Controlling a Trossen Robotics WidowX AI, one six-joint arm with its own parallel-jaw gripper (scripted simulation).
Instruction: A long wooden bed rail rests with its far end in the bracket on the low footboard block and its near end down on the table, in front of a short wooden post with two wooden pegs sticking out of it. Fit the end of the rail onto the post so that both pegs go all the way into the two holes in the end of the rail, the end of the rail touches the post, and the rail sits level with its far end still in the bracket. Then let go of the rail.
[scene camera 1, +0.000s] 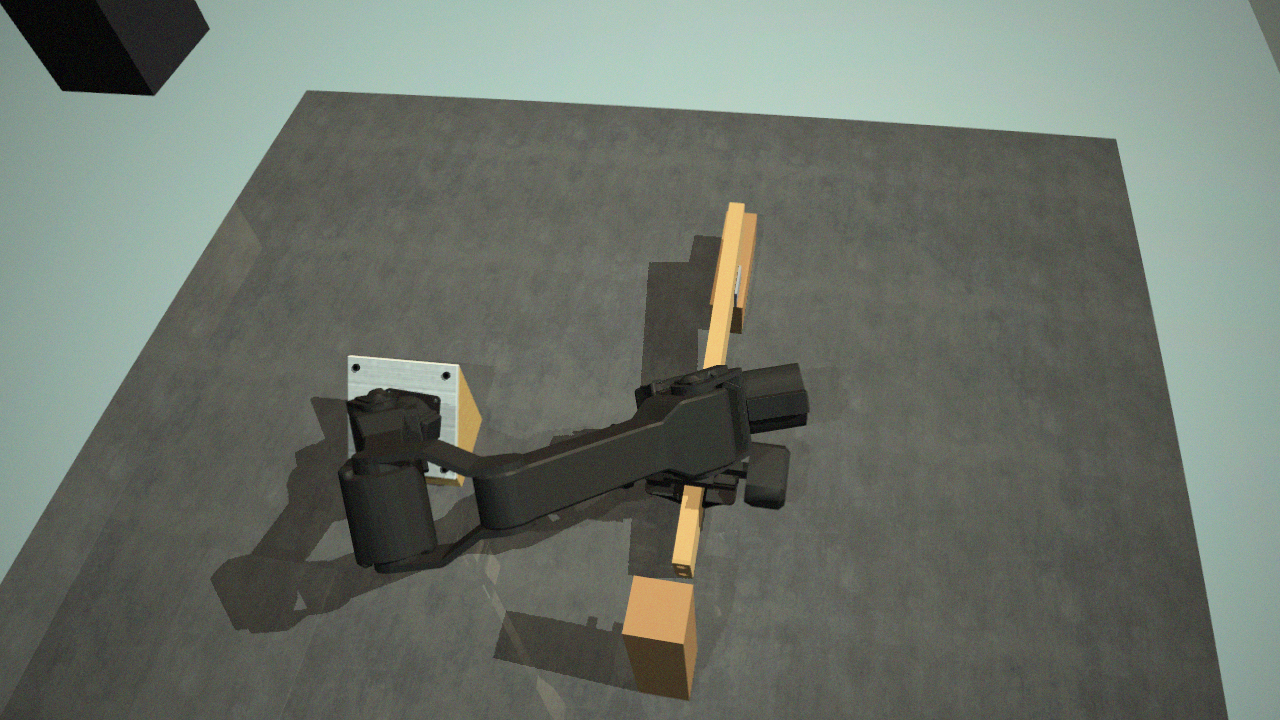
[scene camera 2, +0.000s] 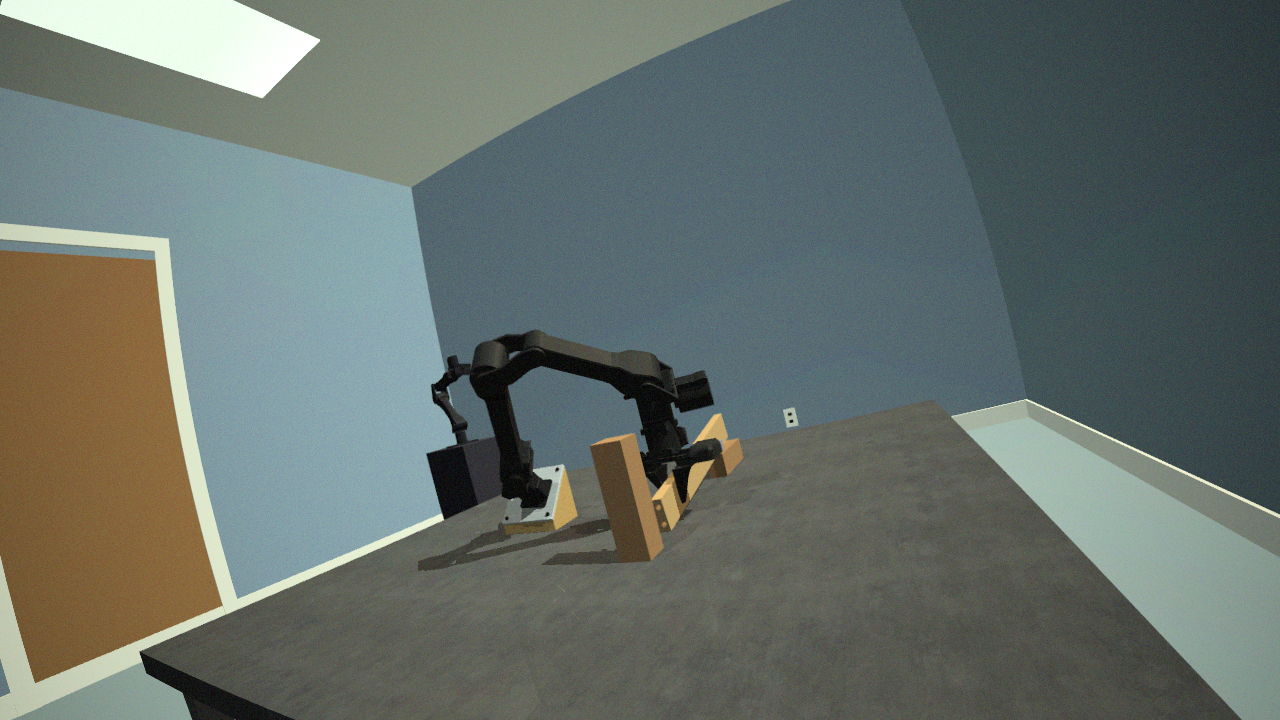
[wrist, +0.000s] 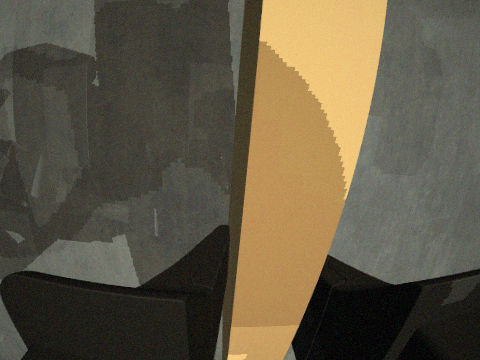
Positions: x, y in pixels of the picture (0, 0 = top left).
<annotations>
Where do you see a wooden rail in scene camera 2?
At 668, 507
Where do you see the gripper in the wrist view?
248, 235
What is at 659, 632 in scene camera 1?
A wooden post.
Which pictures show the wooden rail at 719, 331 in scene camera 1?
Scene camera 1, scene camera 2 and the wrist view: all of them.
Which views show the gripper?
Scene camera 1, scene camera 2 and the wrist view: all of them.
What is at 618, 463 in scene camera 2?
A wooden post.
</annotations>
